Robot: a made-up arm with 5 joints. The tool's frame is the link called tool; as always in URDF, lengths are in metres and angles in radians. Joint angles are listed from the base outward.
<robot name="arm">
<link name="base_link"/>
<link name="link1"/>
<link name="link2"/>
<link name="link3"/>
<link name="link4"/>
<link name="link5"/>
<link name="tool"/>
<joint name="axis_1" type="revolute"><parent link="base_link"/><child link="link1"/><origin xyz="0 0 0.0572" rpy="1.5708 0 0"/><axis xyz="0 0 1"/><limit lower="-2.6" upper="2.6"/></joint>
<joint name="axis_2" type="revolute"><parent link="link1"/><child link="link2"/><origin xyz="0.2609 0.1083 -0.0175" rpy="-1.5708 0 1.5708"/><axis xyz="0 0 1"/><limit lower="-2.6" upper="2.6"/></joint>
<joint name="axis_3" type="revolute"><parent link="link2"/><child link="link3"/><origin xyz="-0.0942 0.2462 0.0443" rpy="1.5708 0 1.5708"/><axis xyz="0 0 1"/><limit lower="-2.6" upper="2.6"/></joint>
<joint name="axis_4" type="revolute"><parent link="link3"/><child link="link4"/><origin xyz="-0.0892 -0.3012 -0.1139" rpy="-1.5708 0 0"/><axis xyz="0 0 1"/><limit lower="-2.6" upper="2.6"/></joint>
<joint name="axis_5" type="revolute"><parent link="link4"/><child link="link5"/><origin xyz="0.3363 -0.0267 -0.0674" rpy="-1.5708 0 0"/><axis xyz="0 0 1"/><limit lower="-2.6" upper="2.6"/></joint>
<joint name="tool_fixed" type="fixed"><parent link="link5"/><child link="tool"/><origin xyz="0.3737 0.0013 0.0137" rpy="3.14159 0 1.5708"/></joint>
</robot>
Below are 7 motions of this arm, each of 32 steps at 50 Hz.
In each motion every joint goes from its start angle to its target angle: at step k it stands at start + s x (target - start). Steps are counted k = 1, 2, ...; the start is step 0. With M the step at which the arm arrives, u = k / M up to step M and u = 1 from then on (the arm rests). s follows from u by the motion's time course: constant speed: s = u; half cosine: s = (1 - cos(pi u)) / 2; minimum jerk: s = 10 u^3 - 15 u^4 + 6 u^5.
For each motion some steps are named. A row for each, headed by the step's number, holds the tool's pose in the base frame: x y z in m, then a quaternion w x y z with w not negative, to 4 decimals.
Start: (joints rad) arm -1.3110 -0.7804 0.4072 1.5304 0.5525
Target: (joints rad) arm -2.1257 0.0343 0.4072 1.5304 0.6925
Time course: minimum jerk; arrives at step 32
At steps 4, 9, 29, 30, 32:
4: -0.0247 0.9205 -0.7292 0.8778 -0.3408 0.3326 0.0510
9: -0.1865 0.8829 -0.7401 0.8540 -0.3655 0.3563 0.1005
29: -1.0413 0.4338 -0.2377 0.6617 -0.3784 0.4379 0.4767
30: -1.0438 0.4305 -0.2329 0.6605 -0.3777 0.4379 0.4788
32: -1.0450 0.4290 -0.2307 0.6600 -0.3773 0.4380 0.4798

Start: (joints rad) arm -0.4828 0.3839 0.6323 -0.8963 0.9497
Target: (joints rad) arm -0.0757 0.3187 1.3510 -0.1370 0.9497
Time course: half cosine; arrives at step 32
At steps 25, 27, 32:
25: -0.0453 0.9620 -0.2277 0.9668 -0.1016 0.1833 0.1464
27: -0.0754 0.9486 -0.2402 0.9667 -0.1108 0.1579 0.1680
32: -0.1061 0.9323 -0.2553 0.9655 -0.1204 0.1299 0.1911

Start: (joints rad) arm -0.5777 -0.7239 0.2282 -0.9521 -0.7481
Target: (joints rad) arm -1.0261 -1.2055 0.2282 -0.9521 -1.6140
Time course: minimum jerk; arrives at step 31
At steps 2, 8, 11, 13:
2: 0.5961 0.2098 0.4743 0.6264 0.7629 -0.0834 0.1365
8: 0.5876 0.1798 0.4411 0.6077 0.7734 -0.1192 0.1355
11: 0.5754 0.1487 0.3986 0.5875 0.7814 -0.1640 0.1315
13: 0.5635 0.1269 0.3611 0.5726 0.7843 -0.2026 0.1262

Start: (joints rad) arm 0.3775 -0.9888 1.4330 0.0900 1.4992
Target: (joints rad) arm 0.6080 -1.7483 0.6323 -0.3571 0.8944
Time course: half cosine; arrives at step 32
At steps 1, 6, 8, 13, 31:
1: -0.2622 0.7659 0.8520 0.8607 0.4715 -0.1881 0.0390
6: -0.2711 0.7142 0.9156 0.8484 0.4980 -0.1722 0.0505
8: -0.2776 0.6704 0.9614 0.8378 0.5185 -0.1599 0.0604
13: -0.2943 0.4981 1.0937 0.7932 0.5889 -0.1177 0.1009
31: -0.2176 -0.1582 1.2267 0.5577 0.7885 0.0109 0.2592

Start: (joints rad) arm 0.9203 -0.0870 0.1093 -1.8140 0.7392
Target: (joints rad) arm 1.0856 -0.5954 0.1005 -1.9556 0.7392
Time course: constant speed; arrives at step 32
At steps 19, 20, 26, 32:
19: 0.0684 -0.1084 1.0318 0.5252 0.7844 0.1208 0.3072
20: 0.0668 -0.1160 1.0302 0.5186 0.7854 0.1248 0.3142
26: 0.0608 -0.1592 1.0195 0.4785 0.7890 0.1487 0.3555
32: 0.0601 -0.1981 1.0068 0.4377 0.7886 0.1735 0.3956

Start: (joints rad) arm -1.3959 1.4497 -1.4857 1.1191 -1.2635
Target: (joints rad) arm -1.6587 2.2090 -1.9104 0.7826 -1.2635
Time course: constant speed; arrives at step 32
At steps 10, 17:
10: -0.0133 -0.5885 -0.3214 0.2502 -0.8173 0.5051 0.1194
17: 0.0804 -0.5823 -0.3401 0.2755 -0.8496 0.4228 0.1532

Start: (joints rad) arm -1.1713 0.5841 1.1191 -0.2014 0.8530
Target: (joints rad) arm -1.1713 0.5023 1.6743 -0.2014 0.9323
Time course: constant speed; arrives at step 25
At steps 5, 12, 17, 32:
5: -0.4725 0.8357 -0.1308 0.7208 -0.1070 0.6386 0.2476
12: -0.4796 0.8143 -0.0142 0.6989 -0.0664 0.6477 0.2960
17: -0.4793 0.7898 0.0668 0.6819 -0.0373 0.6515 0.3303
32: -0.4702 0.7354 0.1898 0.6525 0.0092 0.6531 0.3842

